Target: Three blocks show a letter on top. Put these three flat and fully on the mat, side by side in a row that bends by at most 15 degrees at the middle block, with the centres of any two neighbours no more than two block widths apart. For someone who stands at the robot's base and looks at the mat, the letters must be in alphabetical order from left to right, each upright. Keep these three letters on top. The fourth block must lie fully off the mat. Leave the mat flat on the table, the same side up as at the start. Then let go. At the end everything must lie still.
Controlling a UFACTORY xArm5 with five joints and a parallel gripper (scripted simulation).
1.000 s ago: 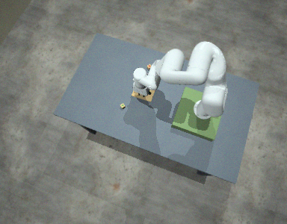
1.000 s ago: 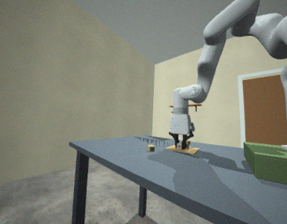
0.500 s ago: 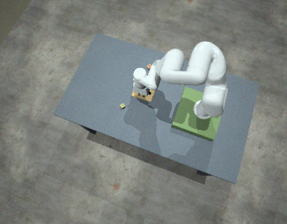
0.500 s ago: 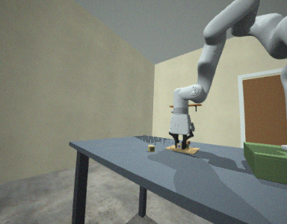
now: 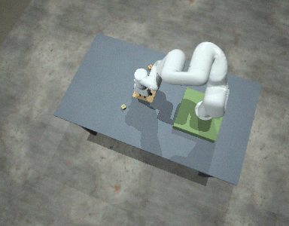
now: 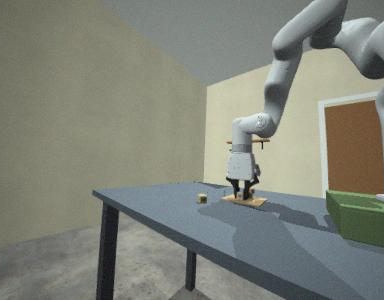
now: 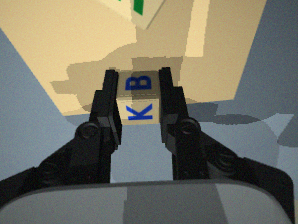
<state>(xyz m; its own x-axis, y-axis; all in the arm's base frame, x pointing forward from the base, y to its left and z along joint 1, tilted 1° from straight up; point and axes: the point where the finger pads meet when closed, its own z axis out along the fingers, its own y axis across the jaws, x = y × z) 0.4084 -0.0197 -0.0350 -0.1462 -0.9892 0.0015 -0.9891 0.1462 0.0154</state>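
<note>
Right now my hand is 40 mm to the left of the mat and 30 mm above it. From my hand the other things lie so: block (120 mm to the left, 100 mm ahead, 20 mm below).
</note>
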